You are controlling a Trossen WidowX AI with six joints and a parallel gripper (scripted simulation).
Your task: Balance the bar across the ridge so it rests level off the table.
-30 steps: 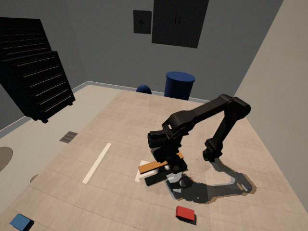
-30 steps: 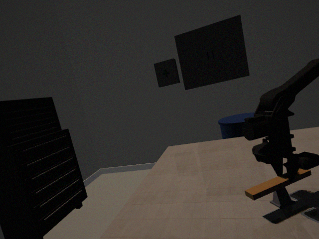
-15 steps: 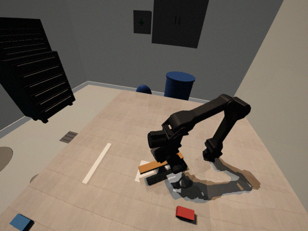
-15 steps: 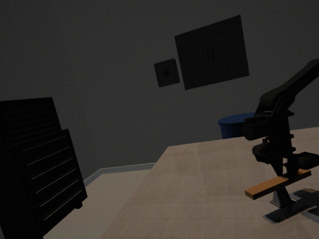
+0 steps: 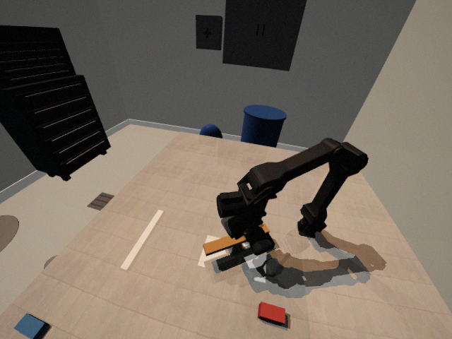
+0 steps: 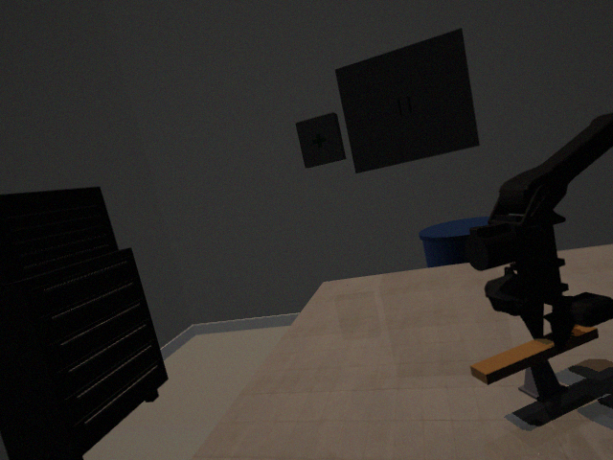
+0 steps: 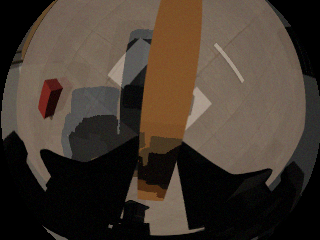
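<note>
My gripper tip is now 20 mm short of the orange bar and 20 mm to the right of it. From my gripper tip the other things lie so: red block (100 mm behind, 180 mm to the left, 50 mm below); then blue block (490 mm ahead, 370 mm to the left, 60 mm below).
</note>
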